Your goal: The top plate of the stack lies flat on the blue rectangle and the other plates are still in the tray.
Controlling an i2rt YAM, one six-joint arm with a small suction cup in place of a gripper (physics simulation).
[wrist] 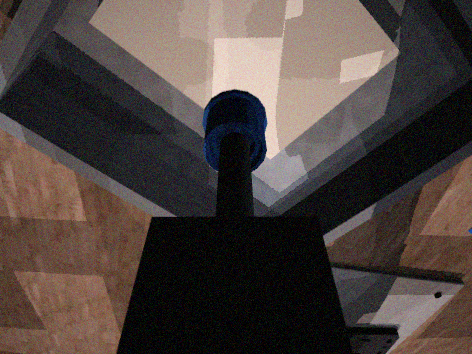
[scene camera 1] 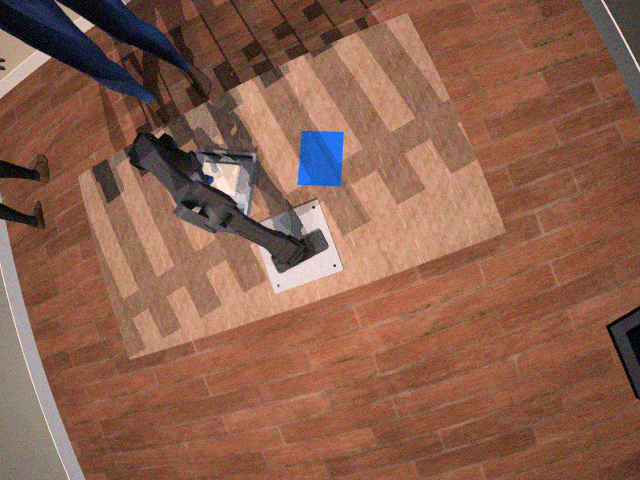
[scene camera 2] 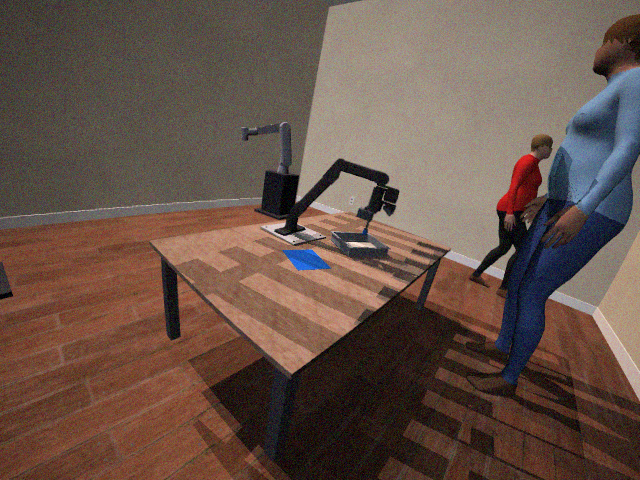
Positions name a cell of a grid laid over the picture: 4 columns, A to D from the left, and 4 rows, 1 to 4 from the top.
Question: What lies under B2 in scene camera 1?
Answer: A grey tray.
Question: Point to my suction cup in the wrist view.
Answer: At B2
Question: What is my suction cup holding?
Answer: Nothing.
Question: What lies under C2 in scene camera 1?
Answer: A blue rectangle.
